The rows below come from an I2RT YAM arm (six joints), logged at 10 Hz.
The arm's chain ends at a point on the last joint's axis. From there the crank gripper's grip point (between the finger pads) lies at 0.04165 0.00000 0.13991 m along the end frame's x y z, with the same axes.
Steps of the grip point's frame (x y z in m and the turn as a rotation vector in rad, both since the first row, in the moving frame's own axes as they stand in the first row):
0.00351 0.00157 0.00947 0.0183 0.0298 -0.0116
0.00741 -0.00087 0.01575 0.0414 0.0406 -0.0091
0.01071 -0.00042 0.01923 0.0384 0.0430 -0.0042
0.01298 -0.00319 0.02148 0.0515 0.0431 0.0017
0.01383 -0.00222 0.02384 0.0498 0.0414 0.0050
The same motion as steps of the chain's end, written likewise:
-0.00062 0.00463 0.01080 0.0183 0.0298 -0.0116
0.00180 0.00529 0.01768 0.0414 0.0406 -0.0091
0.00475 0.00510 0.02126 0.0384 0.0430 -0.0042
0.00699 0.00389 0.02359 0.0515 0.0431 0.0017
0.00806 0.00448 0.02585 0.0498 0.0414 0.0050

